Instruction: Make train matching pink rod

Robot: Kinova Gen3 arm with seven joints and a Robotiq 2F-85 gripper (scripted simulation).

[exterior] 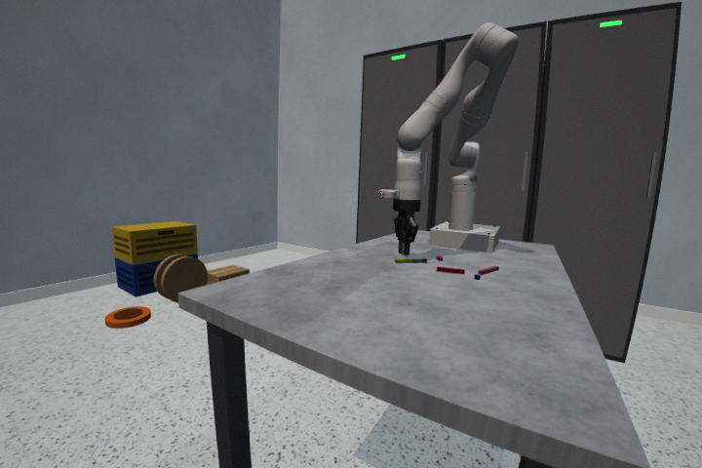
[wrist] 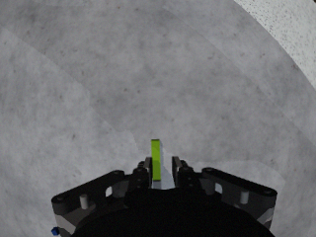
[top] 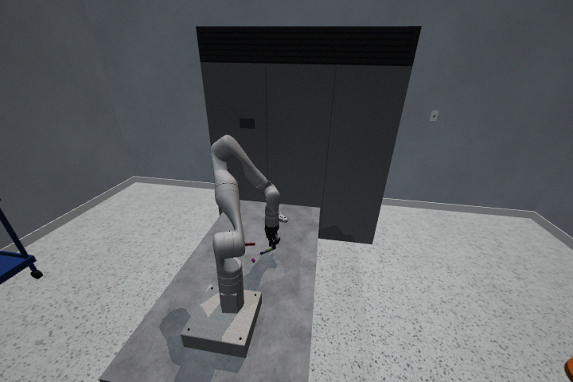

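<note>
The lime rod lies 4 cm below my hand and 1 cm ahead of it. Round my hand: magenta rod (9 cm to the left, 9 cm behind, 4 cm below); red rod (14 cm to the left, 4 cm below, 4 cm ahead); grey rod (4 cm to the left, 4 cm below, 2 cm behind).
</note>
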